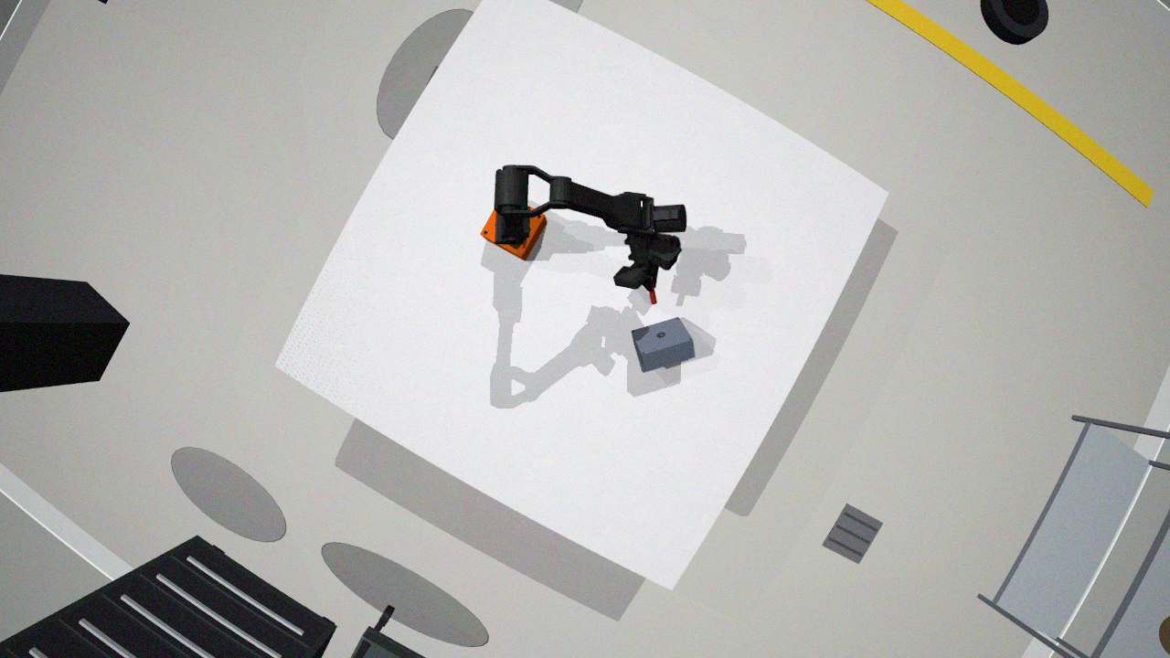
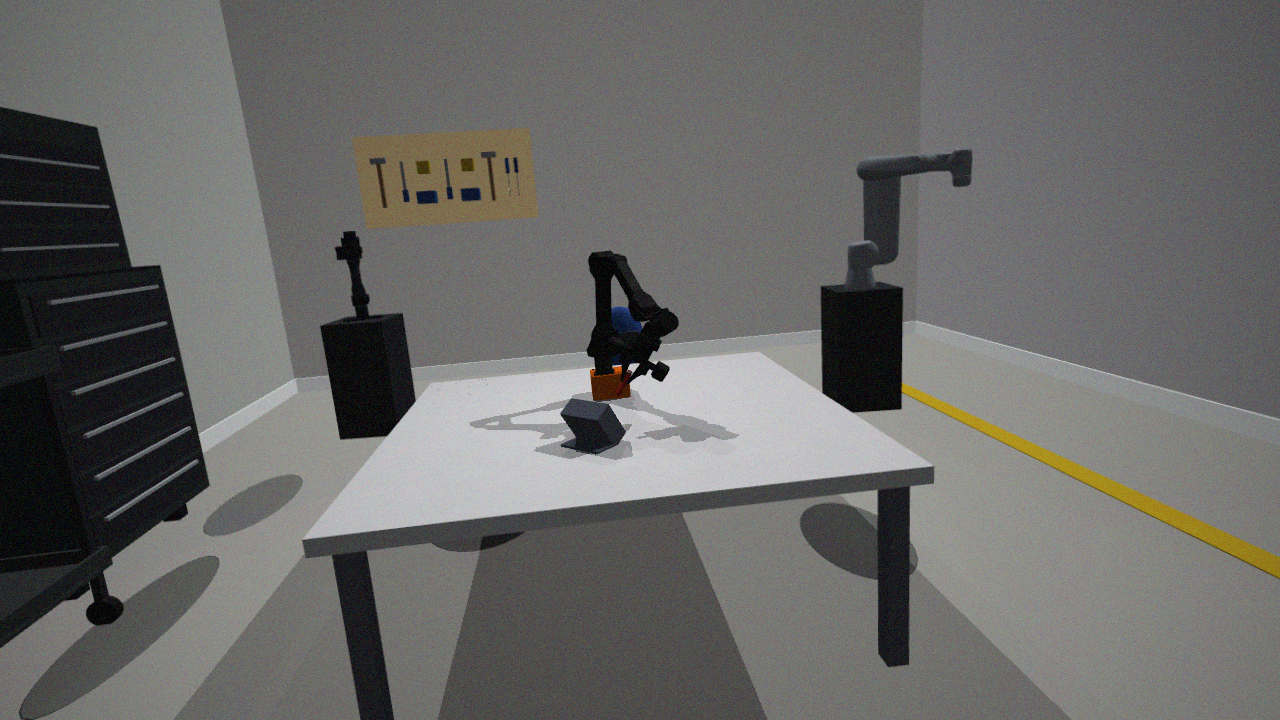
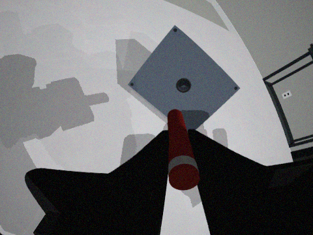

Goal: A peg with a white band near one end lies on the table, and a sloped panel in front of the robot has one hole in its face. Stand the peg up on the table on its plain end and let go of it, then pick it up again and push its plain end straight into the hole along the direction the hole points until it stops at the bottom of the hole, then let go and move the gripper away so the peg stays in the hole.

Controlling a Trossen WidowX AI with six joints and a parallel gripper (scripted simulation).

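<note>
Now: the panel 11 cm ahead of my gripper tip, 8 cm to the right of it and 7 cm below it. Also, from my gripper tip: red peg (1 cm to the left, 1 cm behind, 1 cm above).
</note>
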